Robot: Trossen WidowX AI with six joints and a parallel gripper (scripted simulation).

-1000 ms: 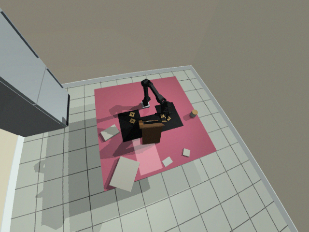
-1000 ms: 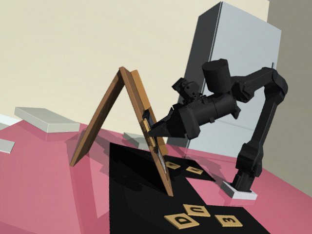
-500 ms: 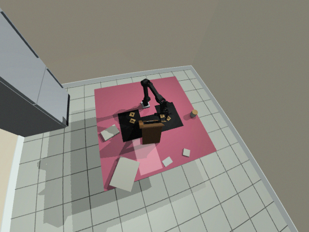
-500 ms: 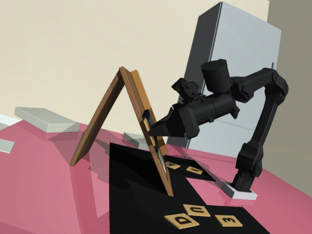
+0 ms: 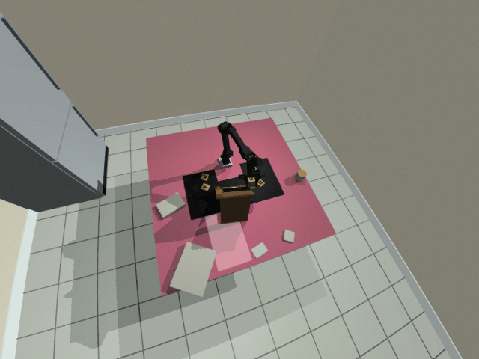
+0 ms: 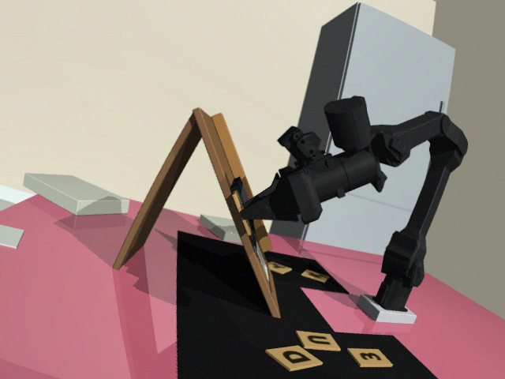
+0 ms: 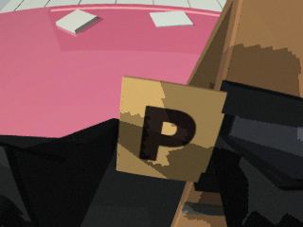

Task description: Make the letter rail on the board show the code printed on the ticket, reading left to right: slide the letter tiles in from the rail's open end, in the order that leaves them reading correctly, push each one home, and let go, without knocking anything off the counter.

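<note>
Now: the white ticket 80 mm behind my gripper tip, 110 mm to the right of it and 90 mm below it. The rest, counted from my gripper tip: black mat: 170 mm behind, 80 mm to the right, 160 mm below.
</note>
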